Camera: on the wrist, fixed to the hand. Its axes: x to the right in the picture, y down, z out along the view.
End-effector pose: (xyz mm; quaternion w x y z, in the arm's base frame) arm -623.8 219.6 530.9 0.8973 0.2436 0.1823 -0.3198
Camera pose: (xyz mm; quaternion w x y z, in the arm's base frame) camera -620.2 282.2 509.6 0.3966 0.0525 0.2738 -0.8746
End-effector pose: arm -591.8 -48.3 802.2 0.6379 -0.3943 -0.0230 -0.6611
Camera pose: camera -586.6 -68.3 739.3 0.0190 0.2597 0.3274 0.9083
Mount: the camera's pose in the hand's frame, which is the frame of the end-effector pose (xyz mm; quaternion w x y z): -17.5 37.9 -51.4 0.6983 0.0224 -0.0229 -0.7151
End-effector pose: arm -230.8 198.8 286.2 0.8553 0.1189 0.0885 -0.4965
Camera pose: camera -208.1 246.4 246.2 0.2416 0.0275 0.1161 -0.9630
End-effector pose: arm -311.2 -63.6 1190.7 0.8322 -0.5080 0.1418 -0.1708
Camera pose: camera -342.7 -81.0 1135.1 0.4736 -0.4414 -0.2871 -0.7059
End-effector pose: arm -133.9 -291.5 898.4 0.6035 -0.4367 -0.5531 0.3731
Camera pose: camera -83.5 -300.8 856.5 0.6853 0.1126 -0.7040 -0.1486
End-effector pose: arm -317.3 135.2 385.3 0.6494 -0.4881 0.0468 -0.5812
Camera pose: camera -328.3 113.7 323.7 0.0499 -0.3731 -0.3443 -0.8601
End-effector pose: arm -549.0 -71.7 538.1 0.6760 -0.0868 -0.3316 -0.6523
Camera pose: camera -494.9 -80.5 500.9 0.0001 -0.1767 0.3237 0.9295
